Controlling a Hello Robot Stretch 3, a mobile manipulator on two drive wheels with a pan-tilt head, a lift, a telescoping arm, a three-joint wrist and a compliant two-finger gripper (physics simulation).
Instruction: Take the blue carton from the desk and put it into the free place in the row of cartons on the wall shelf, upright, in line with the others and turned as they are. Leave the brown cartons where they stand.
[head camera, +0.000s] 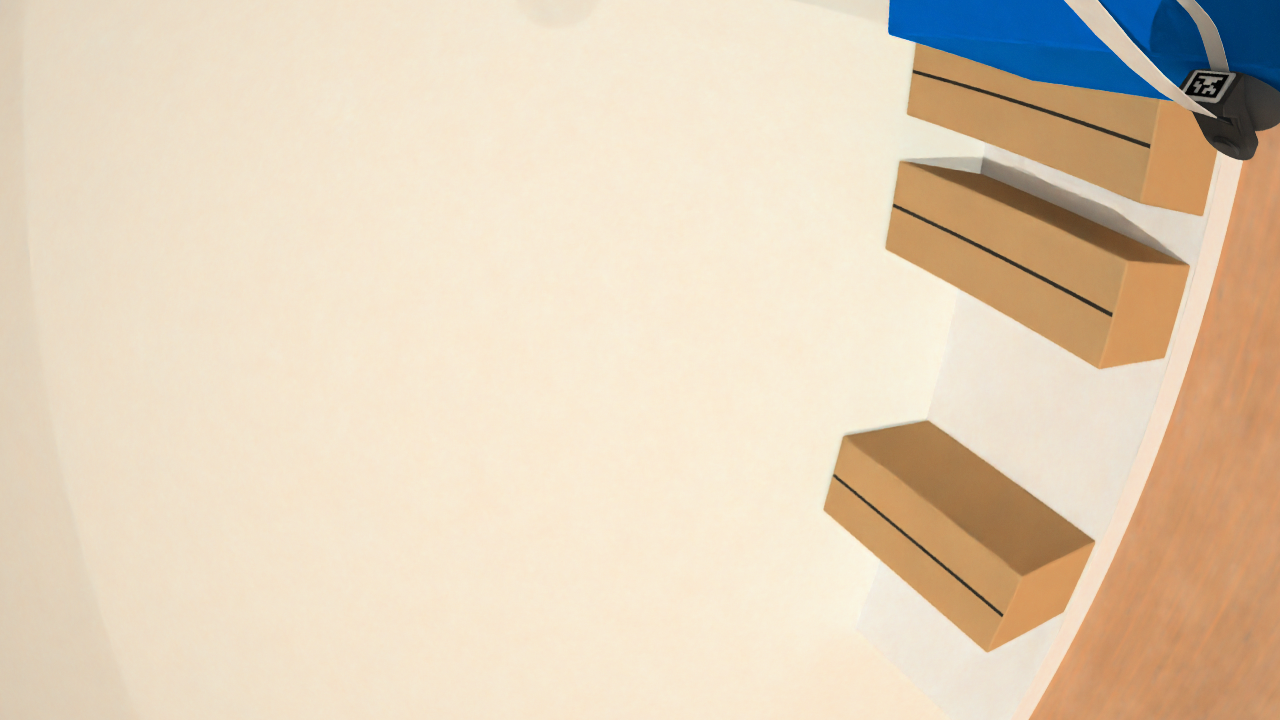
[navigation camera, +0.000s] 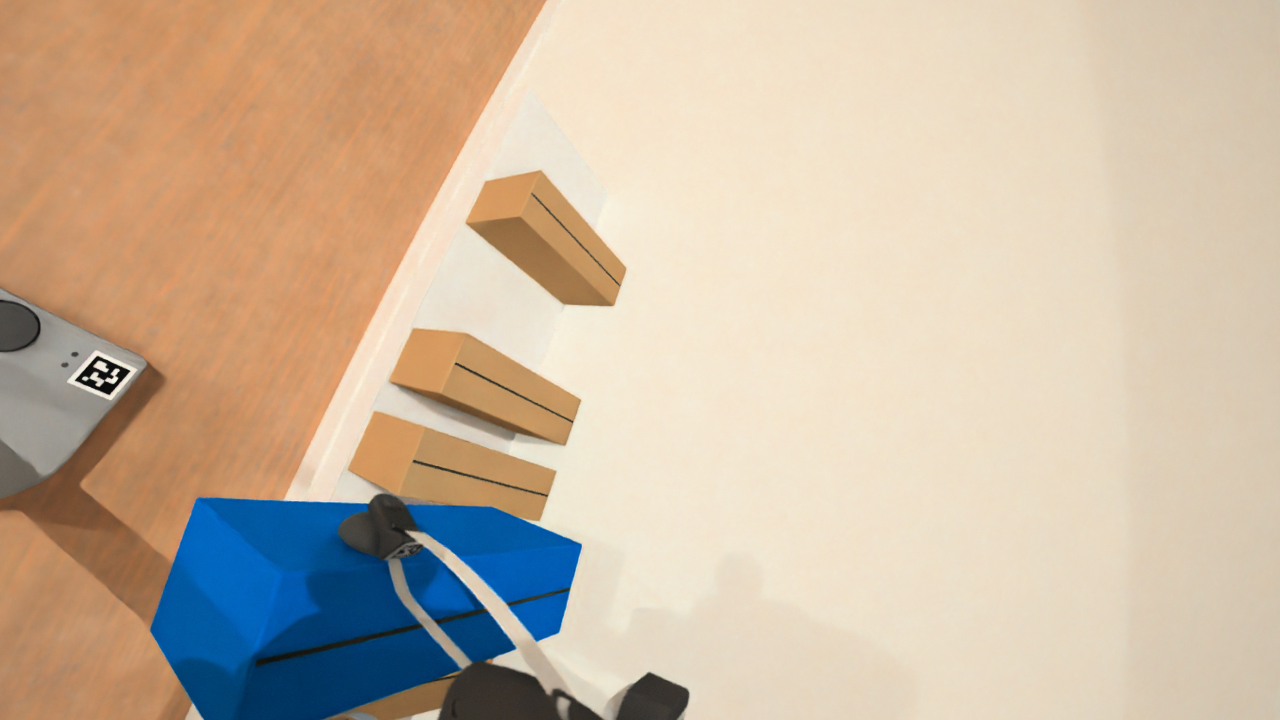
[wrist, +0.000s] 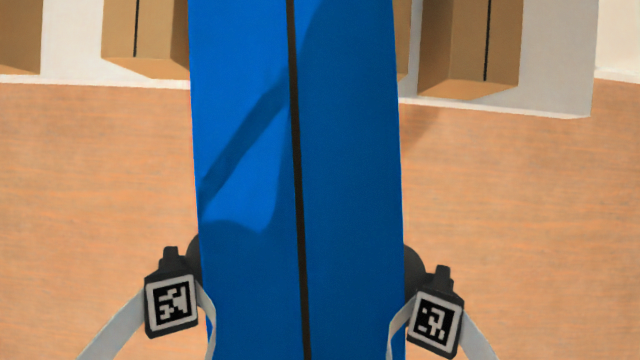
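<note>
The blue carton (head camera: 1011, 35) (navigation camera: 358, 600) (wrist: 250, 150) has a dark stripe and is held off the shelf. My gripper (wrist: 307, 264) is shut on it, with one fingertip on each side; in the navigation view the far fingertip is hidden. Brown cartons stand in a row on the white wall shelf (head camera: 1029, 402) (navigation camera: 483, 286) (wrist: 560, 65). The wider gap lies between one brown carton (head camera: 948, 528) (navigation camera: 546, 237) and its neighbour (head camera: 1029, 255) (navigation camera: 487, 385). The blue carton is away from that gap and partly covers other brown cartons. The desk does not show.
A brown carton (head camera: 1029, 129) (navigation camera: 469, 470) stands close beside the blue one in both upper views. Another brown carton (wrist: 470, 45) is near the shelf's right end in the wrist view. The wall (head camera: 447, 358) (navigation camera: 895, 313) is behind the shelf. The robot's grey base (navigation camera: 62, 411) is at left.
</note>
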